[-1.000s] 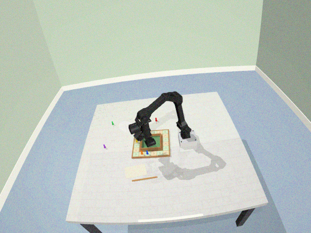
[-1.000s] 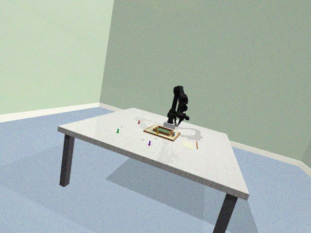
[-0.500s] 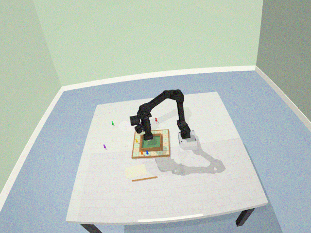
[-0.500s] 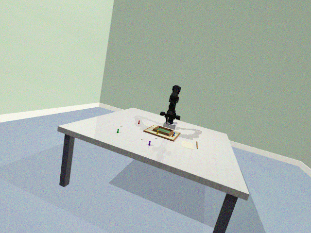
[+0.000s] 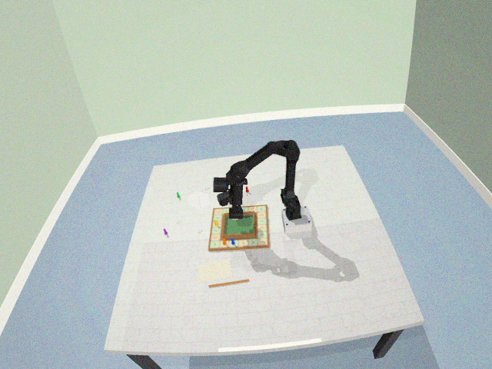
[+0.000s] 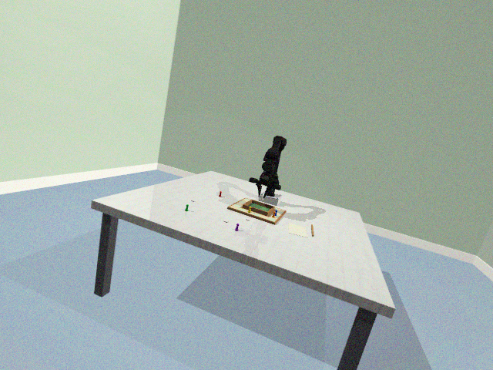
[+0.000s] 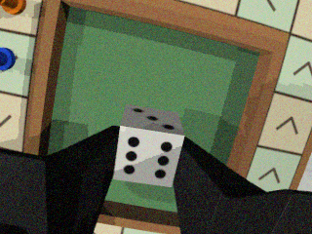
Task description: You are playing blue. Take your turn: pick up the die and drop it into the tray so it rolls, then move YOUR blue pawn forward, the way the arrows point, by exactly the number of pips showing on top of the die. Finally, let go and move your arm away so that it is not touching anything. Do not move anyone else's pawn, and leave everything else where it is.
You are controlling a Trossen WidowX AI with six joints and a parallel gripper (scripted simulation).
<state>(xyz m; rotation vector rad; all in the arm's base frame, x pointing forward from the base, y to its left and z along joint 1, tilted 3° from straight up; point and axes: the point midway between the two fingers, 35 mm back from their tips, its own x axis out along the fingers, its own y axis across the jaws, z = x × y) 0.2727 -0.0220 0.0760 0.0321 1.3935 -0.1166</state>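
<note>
The blue pawn lies 30 mm ahead of my gripper tip, 110 mm to the left of it and 60 mm below it. The rest, counted from my gripper tip: yellow pawn (100 mm ahead, 40 mm to the right, 60 mm below); white die (right at my gripper tip); green tray (10 mm behind, 80 mm below).
</note>
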